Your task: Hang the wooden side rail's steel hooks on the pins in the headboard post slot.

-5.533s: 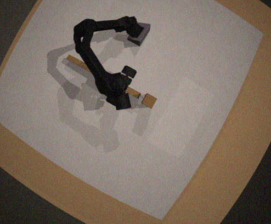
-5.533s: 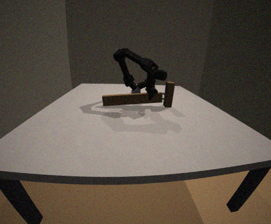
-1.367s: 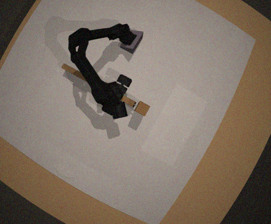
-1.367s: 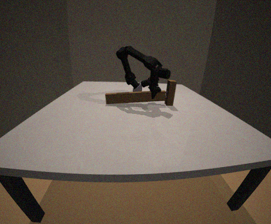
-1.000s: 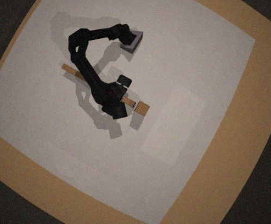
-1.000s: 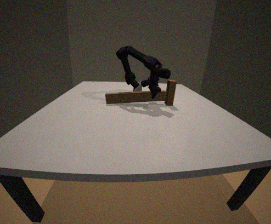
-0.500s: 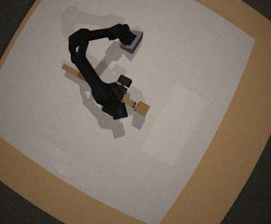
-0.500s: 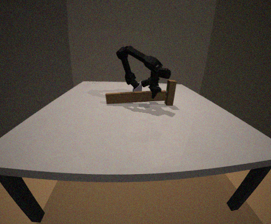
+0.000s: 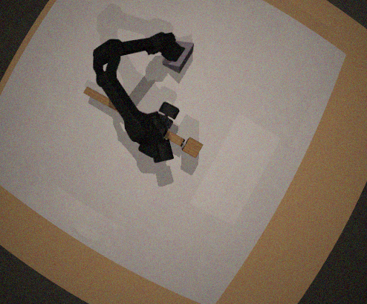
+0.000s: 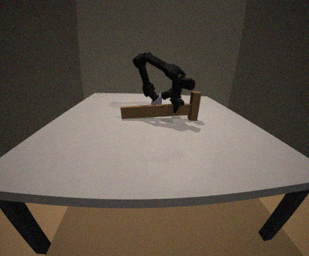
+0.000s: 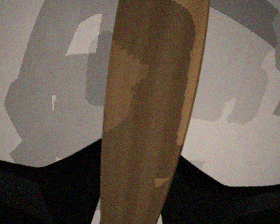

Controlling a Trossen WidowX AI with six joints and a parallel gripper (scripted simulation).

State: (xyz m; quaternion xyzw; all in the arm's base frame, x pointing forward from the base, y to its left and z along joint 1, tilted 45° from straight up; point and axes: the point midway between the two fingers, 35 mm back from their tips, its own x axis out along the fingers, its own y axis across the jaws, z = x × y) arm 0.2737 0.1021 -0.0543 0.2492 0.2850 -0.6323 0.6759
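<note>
Now: gripper tip 10 mm past the headboard post, 120 mm to the right of it and 40 mm below it.
</note>
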